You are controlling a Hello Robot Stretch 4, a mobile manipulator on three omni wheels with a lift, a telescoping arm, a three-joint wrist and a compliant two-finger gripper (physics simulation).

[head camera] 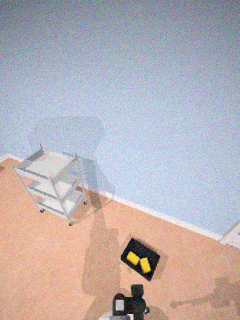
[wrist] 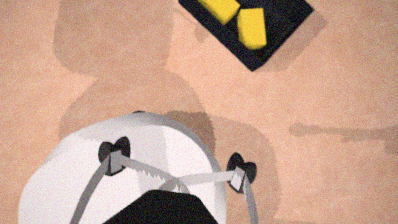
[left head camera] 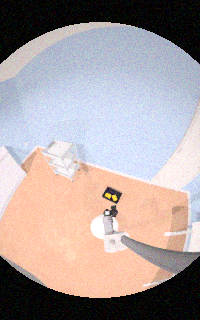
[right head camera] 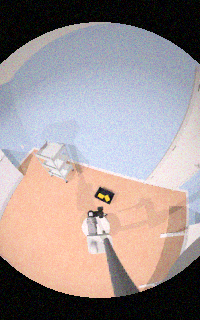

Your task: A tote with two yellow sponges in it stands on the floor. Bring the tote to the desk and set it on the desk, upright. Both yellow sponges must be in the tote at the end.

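Places are measured from the robot's base along level axes (x left, y back, z up), in centimetres.
Pixels of known places: gripper, fingertip midpoint: (wrist: 179,157).
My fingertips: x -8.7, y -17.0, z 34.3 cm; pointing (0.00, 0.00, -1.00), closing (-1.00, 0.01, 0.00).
Note:
For each thing: its top centre in the pictures, then the offset to it from my fingertips. "spot": a spot on its surface instead.
- black tote, top centre: (head camera: 140,256) (right head camera: 104,194) (left head camera: 111,193) dx -10.9, dy -36.7, dz -27.0 cm
- grey three-shelf cart, surface spot: (head camera: 50,162) spot: dx +75.8, dy -101.8, dz +29.2 cm
The black tote (head camera: 144,250) (left head camera: 113,190) (right head camera: 106,190) (wrist: 282,22) stands upright on the floor, just beyond the robot's base. Two yellow sponges lie in it: one (head camera: 133,258) (wrist: 220,9) on the left, the other (head camera: 145,265) (wrist: 252,28) on the right. In the wrist view the tote is at the top, partly cut off. My gripper (wrist: 179,157) is open, its fingertips apart over the white base, with no tote or sponge between them. In the head view its fingertips are hidden. Part of the white desk (left head camera: 196,235) (right head camera: 194,239) shows at the right edge of the side head views.
A grey three-shelf cart (head camera: 50,162) (left head camera: 62,147) (right head camera: 54,149) stands by the blue wall, left of the tote. The wall runs behind both. A white cabinet (left head camera: 7,180) (right head camera: 7,175) is at the left edge. The robot's round base (wrist: 50,185) is below the gripper.

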